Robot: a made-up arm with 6 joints. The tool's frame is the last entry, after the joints.
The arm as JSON. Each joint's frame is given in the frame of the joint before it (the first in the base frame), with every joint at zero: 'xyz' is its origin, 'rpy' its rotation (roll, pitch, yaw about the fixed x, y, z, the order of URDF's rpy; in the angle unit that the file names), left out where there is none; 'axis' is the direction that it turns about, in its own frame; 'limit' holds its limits. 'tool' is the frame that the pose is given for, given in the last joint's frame.
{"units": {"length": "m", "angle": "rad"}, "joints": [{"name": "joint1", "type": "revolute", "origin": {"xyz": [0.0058, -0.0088, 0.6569], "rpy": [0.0, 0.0, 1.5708]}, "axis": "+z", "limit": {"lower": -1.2, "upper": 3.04}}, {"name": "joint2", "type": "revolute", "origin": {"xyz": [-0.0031, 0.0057, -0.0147], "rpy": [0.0, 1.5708, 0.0]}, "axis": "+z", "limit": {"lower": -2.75, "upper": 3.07}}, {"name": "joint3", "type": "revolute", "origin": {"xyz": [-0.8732, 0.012, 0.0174], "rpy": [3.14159, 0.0, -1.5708]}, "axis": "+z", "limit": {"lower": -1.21, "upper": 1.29}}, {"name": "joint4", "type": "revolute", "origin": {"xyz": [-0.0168, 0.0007, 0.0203], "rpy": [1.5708, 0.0, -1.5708]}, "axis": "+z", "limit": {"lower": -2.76, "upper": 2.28}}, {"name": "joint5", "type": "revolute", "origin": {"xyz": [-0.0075, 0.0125, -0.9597], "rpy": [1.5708, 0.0, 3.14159]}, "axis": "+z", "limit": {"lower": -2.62, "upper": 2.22}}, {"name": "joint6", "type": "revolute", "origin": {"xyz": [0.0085, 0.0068, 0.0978], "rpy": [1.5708, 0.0, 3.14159]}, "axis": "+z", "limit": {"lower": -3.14, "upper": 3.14}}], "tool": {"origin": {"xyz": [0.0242, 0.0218, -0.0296], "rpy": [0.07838, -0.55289, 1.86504]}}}
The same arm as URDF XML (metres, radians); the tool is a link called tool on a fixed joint. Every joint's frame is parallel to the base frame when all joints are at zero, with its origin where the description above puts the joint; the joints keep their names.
<robot name="arm">
<joint name="joint1" type="revolute"><parent link="base_link"/><child link="link1"/><origin xyz="0.0058 -0.0088 0.6569"/><axis xyz="0 0 1"/><limit lower="-1.2" upper="3.04"/></joint>
<joint name="joint2" type="revolute"><parent link="link1"/><child link="link2"/><origin xyz="-0.0057 -0.0031 -0.0147"/><axis xyz="0 1 0"/><limit lower="-2.75" upper="3.07"/></joint>
<joint name="joint3" type="revolute"><parent link="link2"/><child link="link3"/><origin xyz="-0.012 0.0174 0.8732"/><axis xyz="0 -1 0"/><limit lower="-1.21" upper="1.29"/></joint>
<joint name="joint4" type="revolute"><parent link="link3"/><child link="link4"/><origin xyz="-0.0168 -0.0203 0.0007"/><axis xyz="-1 0 0"/><limit lower="-2.76" upper="2.28"/></joint>
<joint name="joint5" type="revolute"><parent link="link4"/><child link="link5"/><origin xyz="0.9597 -0.0125 0.0075"/><axis xyz="0 -1 0"/><limit lower="-2.62" upper="2.22"/></joint>
<joint name="joint6" type="revolute"><parent link="link5"/><child link="link6"/><origin xyz="-0.0068 -0.0978 0.0085"/><axis xyz="-1 0 0"/><limit lower="-3.14" upper="3.14"/></joint>
<joint name="tool_joint" type="fixed"><parent link="link6"/><child link="tool"/><origin xyz="0.0296 -0.0218 -0.0242" rpy="1.807 -0.2494 -2.1435"/></joint>
<link name="base_link"/>
<link name="link1"/>
<link name="link2"/>
<link name="link3"/>
<link name="link4"/>
<link name="link5"/>
<link name="link6"/>
<link name="tool"/>
</robot>

